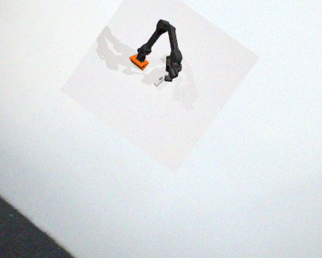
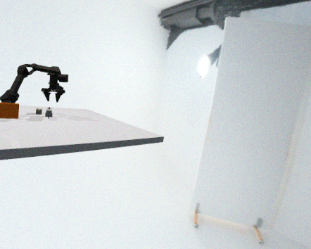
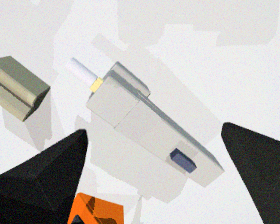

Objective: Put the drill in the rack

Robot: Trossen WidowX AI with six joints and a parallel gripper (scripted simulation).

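The drill is 20 mm behind my gripper tip, 20 mm to the left of it and 70 mm below it. Round my gripper tip: key 40 mm behind, 70 mm to the right, 70 mm below; then rack 70 mm behind, 140 mm to the left, 100 mm below; then grey block 30 mm behind, 40 mm to the right, 80 mm below.
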